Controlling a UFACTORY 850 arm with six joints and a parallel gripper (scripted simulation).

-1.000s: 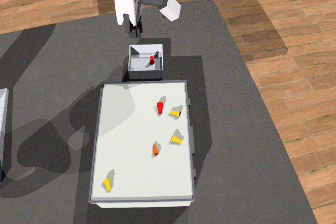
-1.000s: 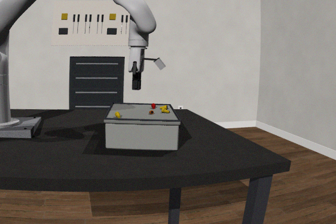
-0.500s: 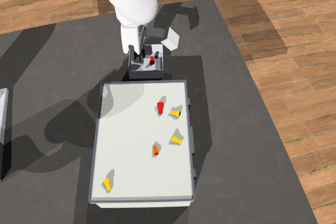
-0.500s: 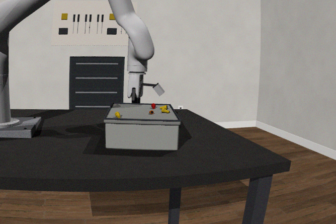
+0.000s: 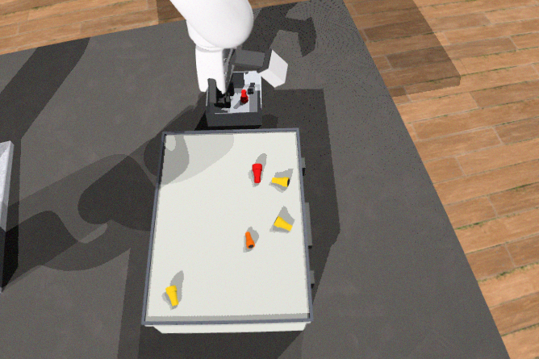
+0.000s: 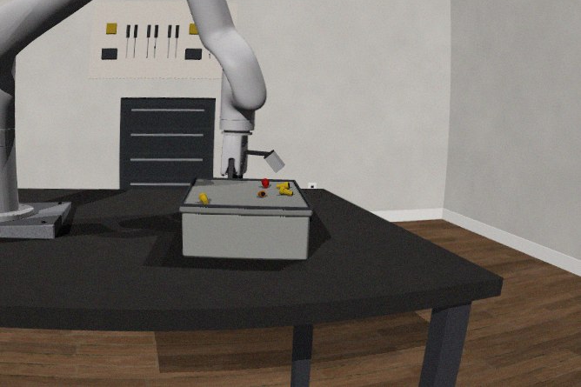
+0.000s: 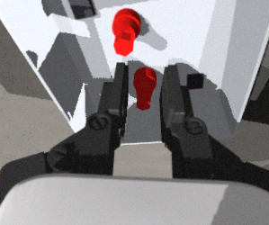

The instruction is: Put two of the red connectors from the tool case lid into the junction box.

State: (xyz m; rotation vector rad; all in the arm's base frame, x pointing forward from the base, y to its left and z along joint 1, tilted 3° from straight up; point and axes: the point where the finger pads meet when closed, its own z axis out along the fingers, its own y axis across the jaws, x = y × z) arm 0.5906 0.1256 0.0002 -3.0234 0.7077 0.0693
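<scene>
My hand is 30 mm above the steel junction box, 20 mm short of it and 10 mm to the left of it. Also, from my hand: tool case (280 mm to the right, 50 mm behind, 30 mm above); then orange connector (320 mm to the right, 60 mm above, 30 mm behind).
</scene>
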